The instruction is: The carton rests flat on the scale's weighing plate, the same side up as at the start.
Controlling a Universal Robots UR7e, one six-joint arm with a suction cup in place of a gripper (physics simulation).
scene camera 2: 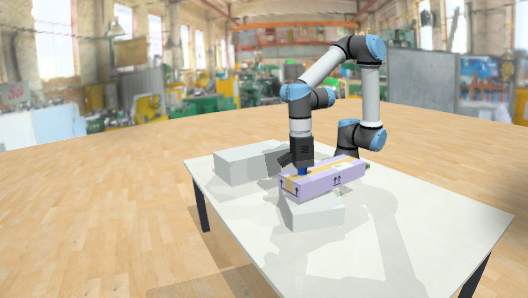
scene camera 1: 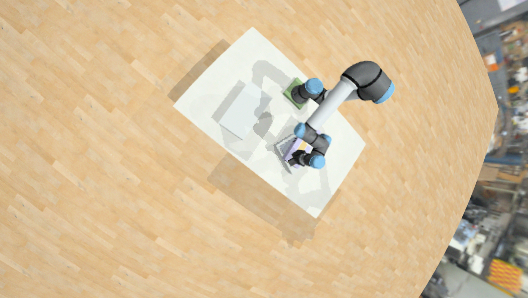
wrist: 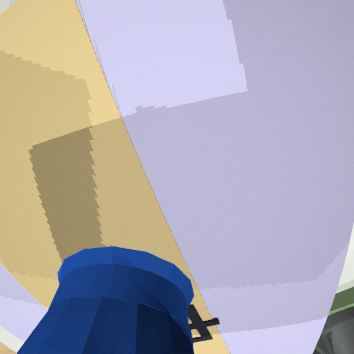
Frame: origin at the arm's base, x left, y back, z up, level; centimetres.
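Seen in the pictures: hand at its tool point: (scene camera 2: 302,176) (wrist: 140,259); arm's base at its link origin: (scene camera 1: 299,94) (wrist: 333,324).
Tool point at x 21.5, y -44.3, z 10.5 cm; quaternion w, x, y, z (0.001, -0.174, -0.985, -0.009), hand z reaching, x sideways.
Observation:
Pixels of each thing's top centre, then the offset from my tool point to it. Level surfaces: height alone.
- lilac carton at its top centre: (scene camera 2: 325,167) (scene camera 1: 303,144) dx +0.5, dy +10.3, dz +1.3 cm
- pale scale at its top centre: (scene camera 2: 309,189) (scene camera 1: 295,154) dx +1.7, dy +1.9, dz -4.7 cm
- large pale block at its top centre: (scene camera 2: 253,149) (scene camera 1: 246,109) dx -46.5, dy +4.9, dz -1.6 cm
- white table at its surface level: dz -13.4 cm
A lilac carton (scene camera 1: 290,150) (scene camera 2: 327,185) (wrist: 200,190) with tan tape along its top is over the scale, its side arrows pointing up. It looks about level and extends past the scale toward the arm's base. The pale scale (scene camera 1: 283,146) (scene camera 2: 317,217) stands on the table; its weighing plate is partly hidden under the carton. Whether the carton's underside touches the plate cannot be told. My gripper (scene camera 2: 302,172) (wrist: 125,272), a blue suction cup, is on the taped top near one end of the carton and holds it.
A large pale block (scene camera 1: 245,112) (scene camera 2: 235,167) stands on the white table (scene camera 1: 320,202) (scene camera 2: 450,225), to the left of the scale in the second scene view. The arm's base stands on a green plate (scene camera 1: 288,94) at the table's edge.

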